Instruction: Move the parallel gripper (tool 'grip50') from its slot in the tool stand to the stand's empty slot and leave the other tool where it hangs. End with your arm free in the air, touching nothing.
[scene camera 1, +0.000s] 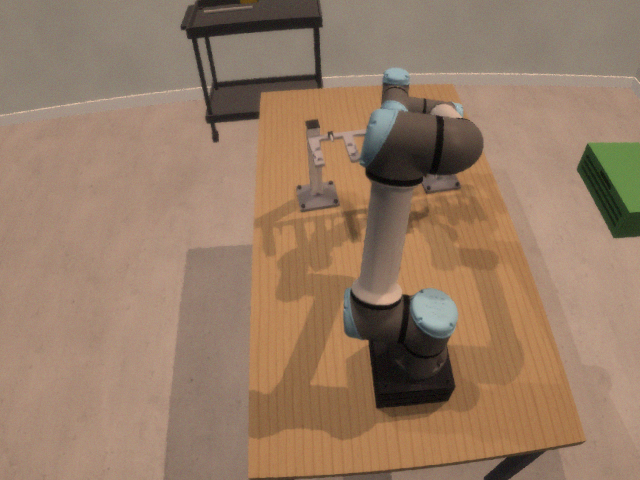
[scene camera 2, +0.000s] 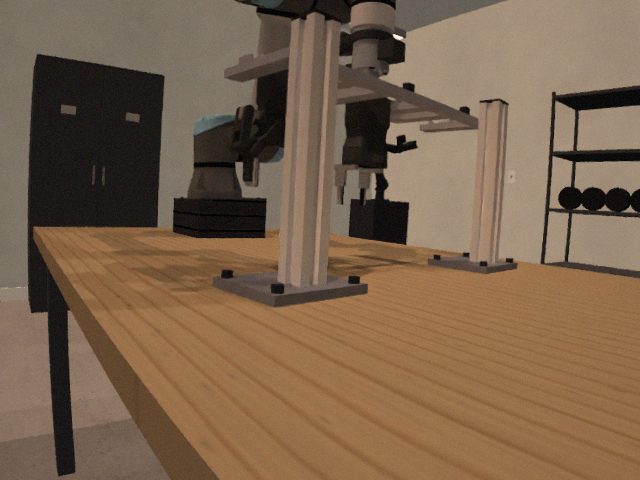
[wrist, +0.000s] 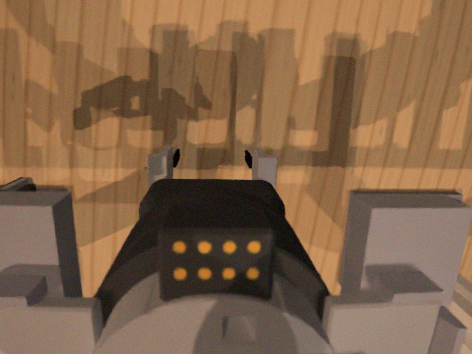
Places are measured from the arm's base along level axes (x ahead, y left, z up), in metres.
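Pixels of known places: hand at its tool point: (scene camera 2: 370, 72); arm's base at its link origin: (scene camera 1: 417, 352) (scene camera 2: 214, 198).
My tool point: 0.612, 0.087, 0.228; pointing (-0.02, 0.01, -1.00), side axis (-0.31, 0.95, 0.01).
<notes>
Ahead of a thing's pixels: the offset from my tool point to its top centre, as dx, dy, dz. "spot": to the spot under its first point. Level surfaces: height alone.
The parallel gripper (scene camera 2: 352, 195) (wrist: 212, 158) hangs upright in the middle slot of the tool stand (scene camera 1: 316, 175) (scene camera 2: 485, 180). Its two fingers are apart with nothing between them. Its tool plate {spot: -0.017, -0.020, -0.032} (wrist: 165, 325) sits between two fork arms. The arm's wrist (scene camera 2: 372, 18) is right above it with the changer close to the plate; whether they are joined I cannot tell. The adaptive gripper (scene camera 2: 249, 139) hangs in the slot beside it, partly behind the near post. The empty slot is between two fork arms (scene camera 1: 317, 150) (scene camera 1: 352, 147) at the stand's left in scene view 1.
The stand's rail {spot: +0.082, +0.074, -0.054} (scene camera 2: 434, 103) has upright pegs near the slots. The arm's black base (scene camera 1: 413, 384) (scene camera 2: 219, 217) is bolted on the wooden table {dz -0.332} (scene camera 1: 310, 439). A dark cart (scene camera 1: 258, 20), a green box (scene camera 1: 617, 180), a black cabinet (scene camera 2: 98, 139) and a shelf rack (scene camera 2: 549, 180) stand off the table.
</notes>
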